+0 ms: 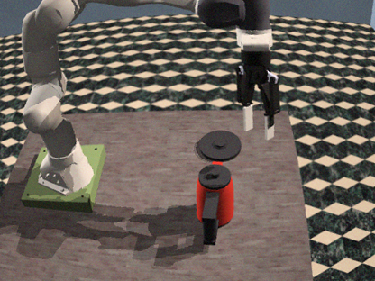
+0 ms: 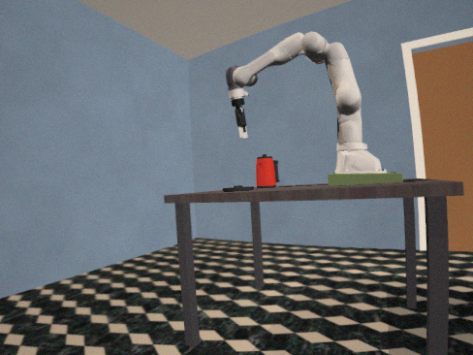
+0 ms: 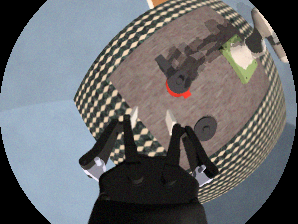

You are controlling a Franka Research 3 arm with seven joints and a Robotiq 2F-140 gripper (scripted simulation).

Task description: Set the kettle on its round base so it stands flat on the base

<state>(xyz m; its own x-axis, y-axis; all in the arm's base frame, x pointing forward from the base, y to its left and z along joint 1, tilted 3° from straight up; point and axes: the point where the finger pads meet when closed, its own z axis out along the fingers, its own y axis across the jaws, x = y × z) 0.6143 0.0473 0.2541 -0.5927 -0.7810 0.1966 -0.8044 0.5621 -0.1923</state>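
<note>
My gripper is now 24 cm above the red kettle, 10 cm past it and 9 cm to the left of it. Also, from my hand: round kettle base (33 cm below, 25 cm to the left, 15 cm behind).
</note>
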